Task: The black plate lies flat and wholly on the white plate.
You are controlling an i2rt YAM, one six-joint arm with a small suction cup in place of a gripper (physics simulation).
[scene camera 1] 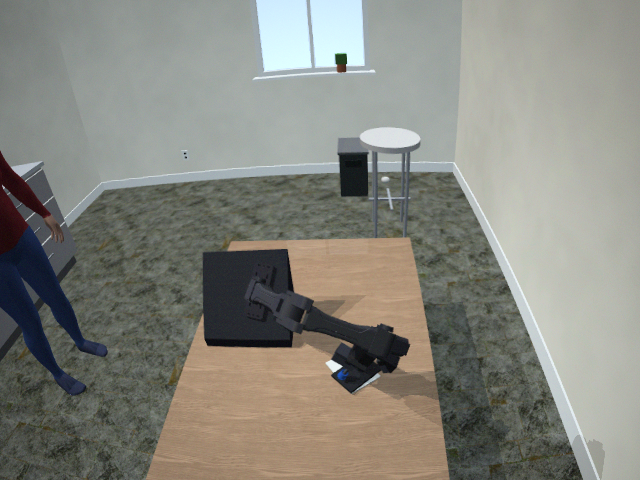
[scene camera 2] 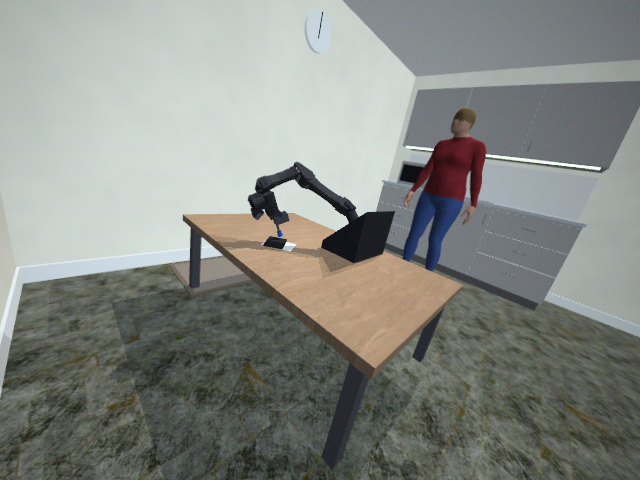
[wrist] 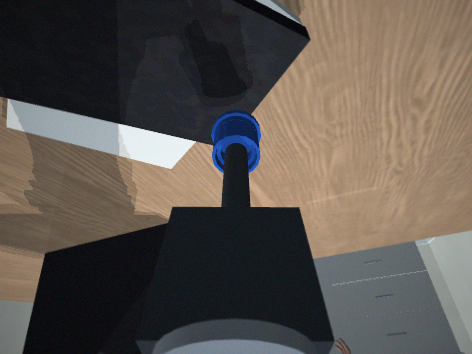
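Pixels of known places: hand, tool point: [scene camera 1: 341, 376] [scene camera 2: 280, 235] [wrist: 236, 133]; arm's base, link origin: [scene camera 2: 356, 224].
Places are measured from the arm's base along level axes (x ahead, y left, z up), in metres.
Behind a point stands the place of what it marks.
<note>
The black plate [scene camera 1: 355, 382] {x 0.376, y -0.238, z -0.152 m} [scene camera 2: 272, 241] {x 0.394, y -0.194, z -0.152 m} [wrist: 90, 60] {x 0.385, y -0.170, z -0.152 m} lies on the white plate [scene camera 1: 333, 365] {x 0.291, y -0.169, z -0.163 m} [scene camera 2: 289, 246] {x 0.321, y -0.138, z -0.163 m} [wrist: 150, 147] {x 0.296, y -0.158, z -0.163 m} and looks about flat. It is shifted off it: white strips show along two opposite sides. In the wrist view, the black plate's edge nearest the suction cup has wood directly beside it and seems to overhang the white plate. The black plate hides most of the white one. My gripper [scene camera 1: 342, 374] [scene camera 2: 279, 234] [wrist: 236, 122], a blue suction cup, is open, holds nothing and hangs a little above the black plate near its edge.
Both plates are on the wooden table [scene camera 1: 310, 434] {x 0.269, y -0.444, z -0.169 m} [scene camera 2: 330, 304] {x 0.458, y 0.365, z -0.169 m}. The black sloped block [scene camera 1: 227, 299] {x -0.115, y -0.042, z -0.022 m} [scene camera 2: 373, 235] {x -0.045, y 0.100, z -0.029 m} [wrist: 85, 295] {x 0.104, y 0.025, z -0.094 m} stands under the arm's base. A person [scene camera 2: 449, 170] stands beyond the table. A round stool [scene camera 1: 390, 139] stands past the table's far end.
</note>
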